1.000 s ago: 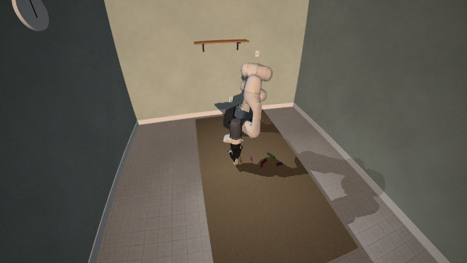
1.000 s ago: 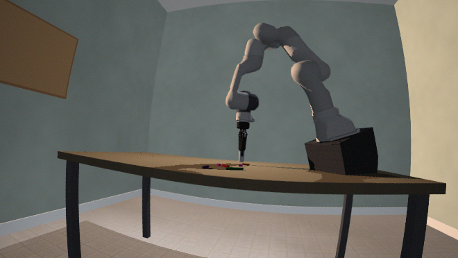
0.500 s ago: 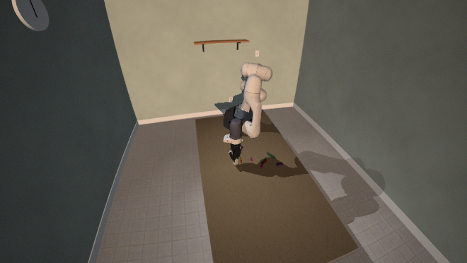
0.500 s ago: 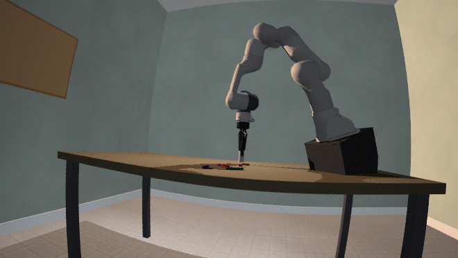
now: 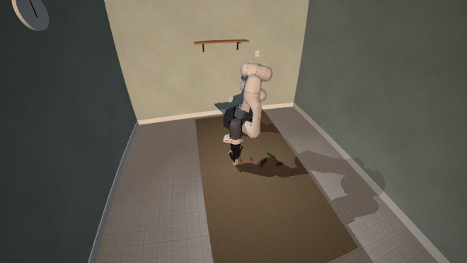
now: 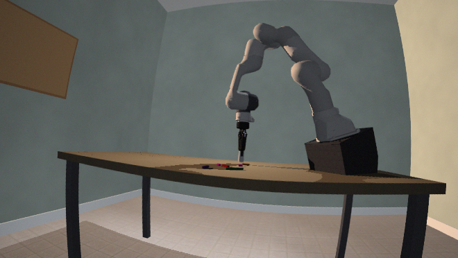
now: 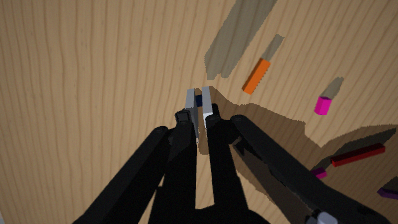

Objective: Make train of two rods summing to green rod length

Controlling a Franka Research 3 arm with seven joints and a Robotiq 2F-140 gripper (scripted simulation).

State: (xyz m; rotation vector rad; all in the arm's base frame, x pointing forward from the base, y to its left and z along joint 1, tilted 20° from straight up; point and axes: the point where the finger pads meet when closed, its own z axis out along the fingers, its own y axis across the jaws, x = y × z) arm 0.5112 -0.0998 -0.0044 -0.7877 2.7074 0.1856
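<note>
Right now my hand is 30 mm above the blue rod. Round my hand: orange rod (50 mm to the left, 50 mm behind, 40 mm below); then red rod (240 mm to the left, 40 mm below, 10 mm behind); then green rod (320 mm to the left, 90 mm behind, 40 mm below).
</note>
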